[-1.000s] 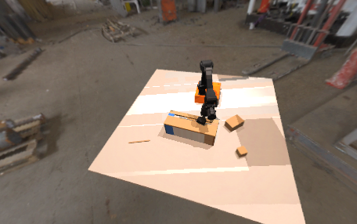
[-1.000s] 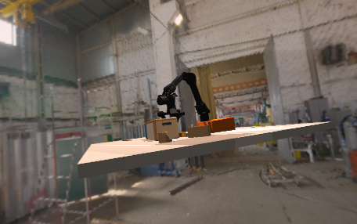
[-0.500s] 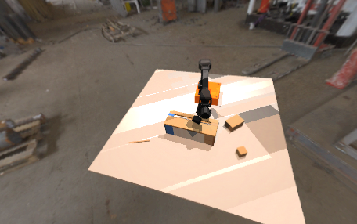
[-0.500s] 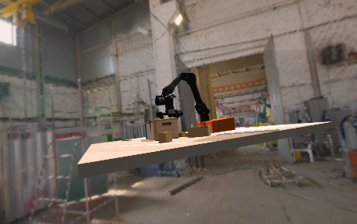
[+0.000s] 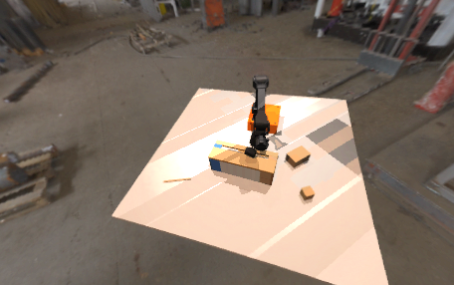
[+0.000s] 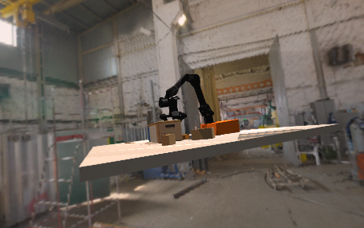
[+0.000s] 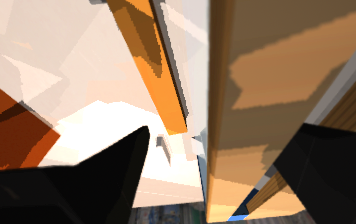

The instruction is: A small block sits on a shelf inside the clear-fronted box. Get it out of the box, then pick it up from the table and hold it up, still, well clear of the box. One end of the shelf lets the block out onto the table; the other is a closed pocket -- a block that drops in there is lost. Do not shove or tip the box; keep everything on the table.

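The clear-fronted box is 40 mm ahead of my gripper tip, 30 mm below it and 20 mm to the right of it. Round my gripper tip: brown block: 50 mm ahead, 40 mm to the right; then thin stick: 400 mm to the right, 260 mm ahead, 80 mm below; then brown cube: 350 mm to the left, 170 mm ahead, 60 mm below.
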